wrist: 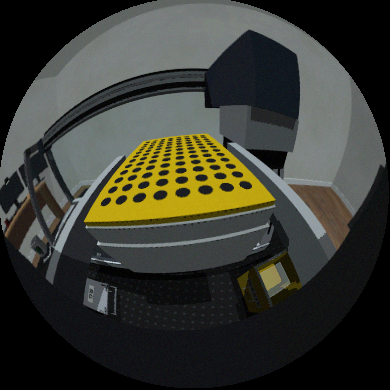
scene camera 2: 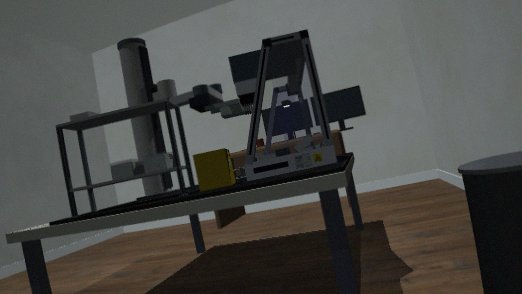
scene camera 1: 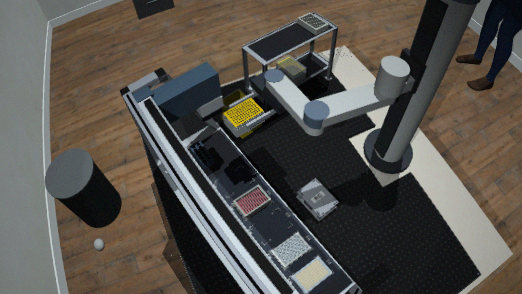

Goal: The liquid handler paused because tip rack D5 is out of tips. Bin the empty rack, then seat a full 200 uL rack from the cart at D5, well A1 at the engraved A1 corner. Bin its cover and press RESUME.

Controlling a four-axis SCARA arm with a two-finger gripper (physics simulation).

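Frame: origin at the arm's base, x ahead, y left, z up, level; millimetres.
Where they show: gripper, between the fingertips: (wrist: 175, 155) (scene camera 1: 238, 117); arm's base, origin of its link: (scene camera 1: 387, 151).
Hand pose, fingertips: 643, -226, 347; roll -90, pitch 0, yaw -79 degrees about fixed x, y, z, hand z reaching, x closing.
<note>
Things, the pixels of their top centre, and the offset from my fingertips, as dx, dy, dz. "spot": a spot on its surface instead. Level surfaces: height alone.
- yellow-topped empty tip rack, centre of its top: (wrist: 173, 151) (scene camera 1: 243, 111) (scene camera 2: 234, 101) -24, -5, +12
- yellow waste bin, centre of its top: (wrist: 290, 272) (scene camera 2: 211, 152) (scene camera 1: 239, 104) -83, -225, -199
- Slot D5, a spot on its surface: (scene camera 1: 240, 172) spot: +40, +59, -276
- grey rack, centre of its top: (scene camera 2: 87, 115) (scene camera 1: 313, 20) -525, -354, +47
- red rack, centre of its top: (scene camera 1: 251, 200) +54, +211, -245
- white plate, centre of its top: (scene camera 1: 291, 249) +5, +454, -262
- cream plate, centre of its top: (scene camera 1: 312, 274) -20, +576, -262
- RG box, centre of its top: (wrist: 89, 292) (scene camera 1: 318, 196) -197, +298, -278
- black mat, height of its surface: dz -334
My gripper (scene camera 1: 243, 111) (scene camera 2: 233, 108) (wrist: 175, 155) is shut on the yellow-topped empty tip rack (scene camera 1: 245, 116) (wrist: 175, 205), with one finger along each long side. The rack is level, high above the table. In scene view 1 it overlaps the yellow waste bin (scene camera 1: 233, 97) (scene camera 2: 214, 170) (wrist: 290, 267); in the wrist view the bin is below and to the right. Slot D5 (scene camera 1: 240, 172) lies in shadow beside the red rack. The cart (scene camera 1: 245, 70) (scene camera 2: 61, 160) bears a grey rack (scene camera 1: 314, 23) on top and boxes (scene camera 2: 124, 170) (scene camera 2: 157, 163) on its lower shelf. The RESUME button cannot be made out.
The handler's dark head (scene camera 1: 187, 89) (scene camera 2: 245, 70) (wrist: 252, 70) stands close beside the held rack. The deck holds a red rack (scene camera 1: 252, 201), a white plate (scene camera 1: 291, 250) and a cream plate (scene camera 1: 312, 274). An RG box (scene camera 1: 318, 197) (wrist: 94, 296) lies on the black mat (scene camera 1: 390, 240).
</note>
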